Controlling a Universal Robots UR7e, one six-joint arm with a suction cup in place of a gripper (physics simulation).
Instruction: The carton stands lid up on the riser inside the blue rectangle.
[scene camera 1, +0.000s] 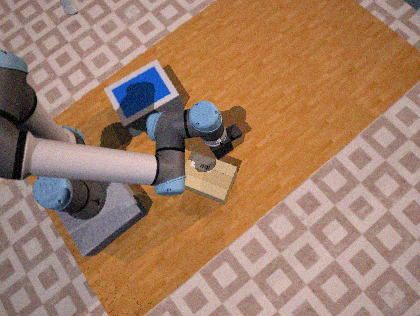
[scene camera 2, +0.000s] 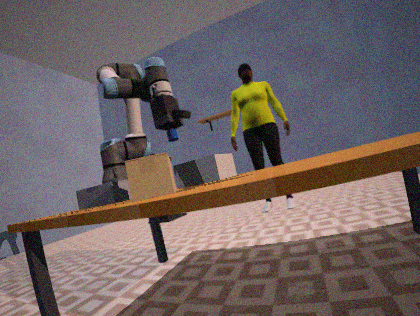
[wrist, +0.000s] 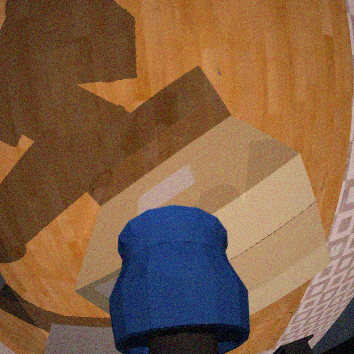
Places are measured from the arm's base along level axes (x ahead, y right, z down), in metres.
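Where they show: hand at its tool point: (scene camera 2: 173, 139) (wrist: 172, 250); arm's base at its link origin: (scene camera 1: 86, 199) (scene camera 2: 117, 183).
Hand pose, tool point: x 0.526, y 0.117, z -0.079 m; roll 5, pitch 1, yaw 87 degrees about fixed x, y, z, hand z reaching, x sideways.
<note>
Each offset is from my tool point to the top centre of the thing. "spot": to the spot under its first point. Level surfaces: height alone.
The tan carton @[dz +0.046, dx -0.085, dy +0.043 m] (scene camera 1: 212, 182) (scene camera 2: 150, 177) (wrist: 275, 210) rests on the wooden table, apart from the riser, with a seamed face up. The label on its top is partly covered by a shadow in scene camera 1. The grey riser @[dz +0.051, dx -0.147, dy -0.392 m] (scene camera 1: 152, 113) (scene camera 2: 225, 166) stands across the table, with the blue rectangle @[spot: dz +0.051, dx -0.060, dy -0.375 m] (scene camera 1: 161, 84) on its top; a shadow of the arm falls on the blue. My blue suction cup (scene camera 2: 173, 135) (wrist: 174, 255) is open and holds nothing. It hangs above the carton with a gap visible in scene camera 2, and hides part of the carton in the wrist view.
The arm's grey base block (scene camera 1: 112, 220) (scene camera 2: 100, 196) stands at the left of the table @[dz +0.171 m] (scene camera 1: 300, 75) (scene camera 2: 300, 170), near the carton. The forearm (scene camera 1: 95, 162) spans the space above the base block. A person in a yellow top (scene camera 2: 257, 105) stands beyond the table.
</note>
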